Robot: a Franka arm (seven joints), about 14 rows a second.
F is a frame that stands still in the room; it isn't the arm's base.
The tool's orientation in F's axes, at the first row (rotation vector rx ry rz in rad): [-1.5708, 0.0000, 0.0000]
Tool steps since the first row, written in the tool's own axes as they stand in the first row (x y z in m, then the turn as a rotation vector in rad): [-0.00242, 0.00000, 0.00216, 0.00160, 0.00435, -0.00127]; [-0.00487, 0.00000, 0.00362, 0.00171, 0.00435, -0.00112]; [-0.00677, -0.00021, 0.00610, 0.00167, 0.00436, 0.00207]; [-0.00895, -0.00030, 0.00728, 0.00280, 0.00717, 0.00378]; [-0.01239, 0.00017, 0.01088, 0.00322, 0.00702, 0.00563]
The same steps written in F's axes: [-0.00242, 0.00216, 0.00000, 0.00160, -0.00127, -0.00435]; [-0.00487, 0.00362, 0.00000, 0.00171, -0.00112, -0.00435]; [-0.00677, 0.00610, 0.00021, 0.00167, 0.00207, -0.00436]; [-0.00895, 0.00728, 0.00030, 0.00280, 0.00378, -0.00717]; [-0.01239, 0.01088, -0.00017, 0.00322, 0.00563, -0.00702]
